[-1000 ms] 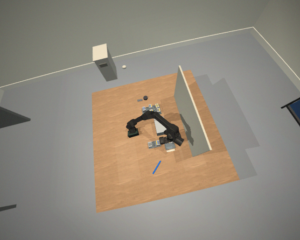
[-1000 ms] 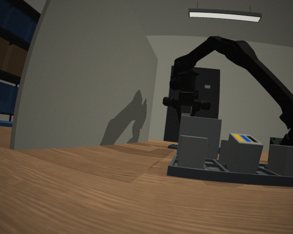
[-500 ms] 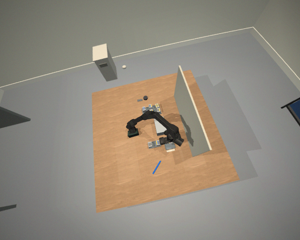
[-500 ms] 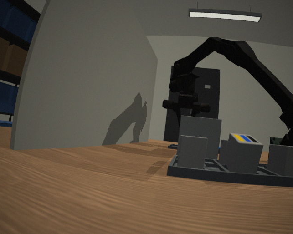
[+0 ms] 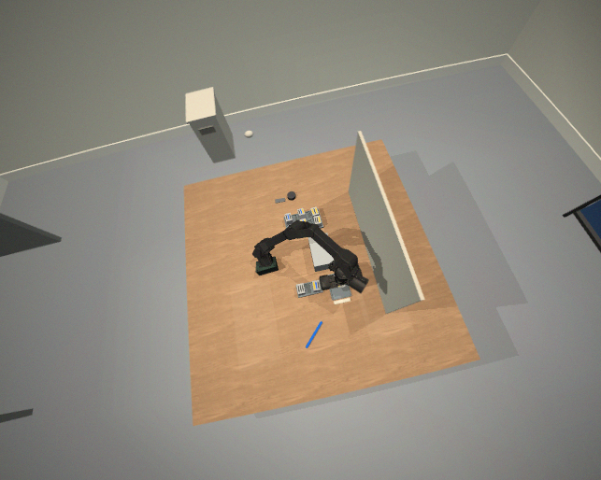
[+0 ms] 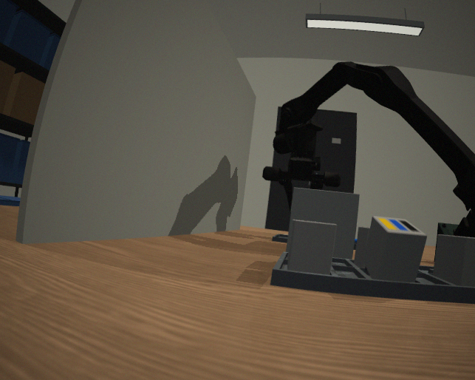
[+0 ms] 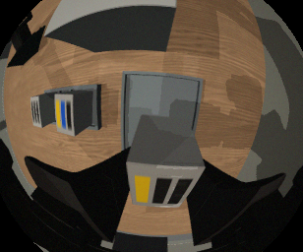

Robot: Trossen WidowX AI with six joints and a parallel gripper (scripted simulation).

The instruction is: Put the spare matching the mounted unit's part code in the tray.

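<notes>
The tray is 70 mm below my gripper tip. From my gripper tip the other things lie so: grey spare 30 mm above; then mounted unit 180 mm to the left, 70 mm behind, 20 mm below; then blue pen 220 mm to the right, 140 mm behind, 60 mm below.
</notes>
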